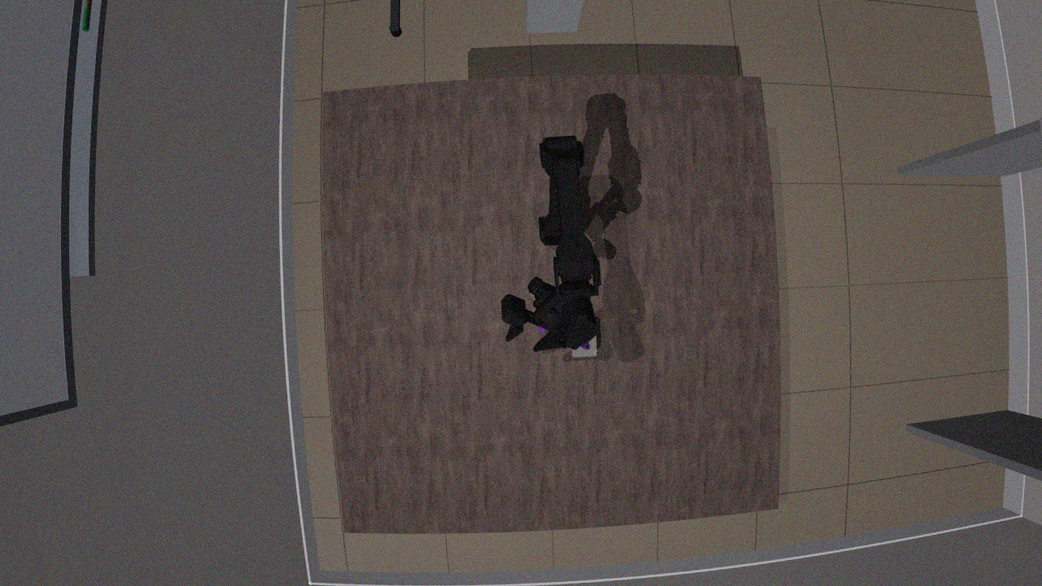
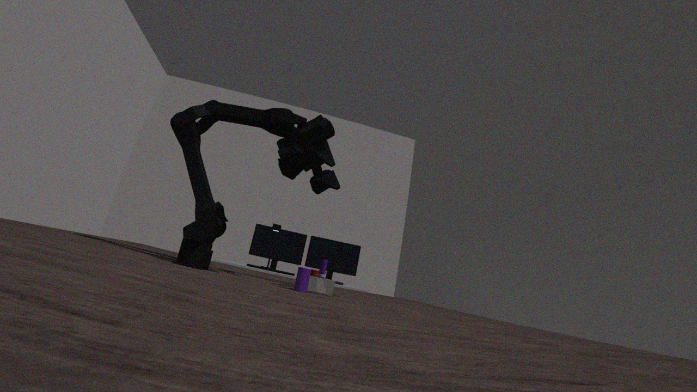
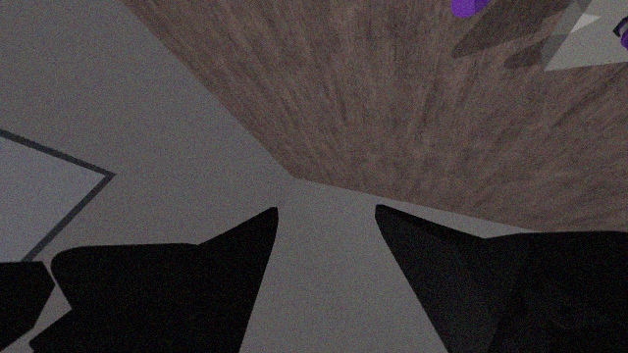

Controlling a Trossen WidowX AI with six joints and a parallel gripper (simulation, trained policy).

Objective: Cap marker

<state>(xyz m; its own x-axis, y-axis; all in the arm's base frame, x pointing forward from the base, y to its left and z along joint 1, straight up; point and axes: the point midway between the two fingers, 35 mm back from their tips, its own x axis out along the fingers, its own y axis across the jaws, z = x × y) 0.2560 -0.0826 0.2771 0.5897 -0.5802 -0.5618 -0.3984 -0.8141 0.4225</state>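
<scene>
Right now my gripper tip is 230 mm above the purple cap, 60 mm to the right of it and 20 mm past it. Round my gripper tip: holder block 240 mm below, 170 mm to the left, 30 mm ahead.
</scene>
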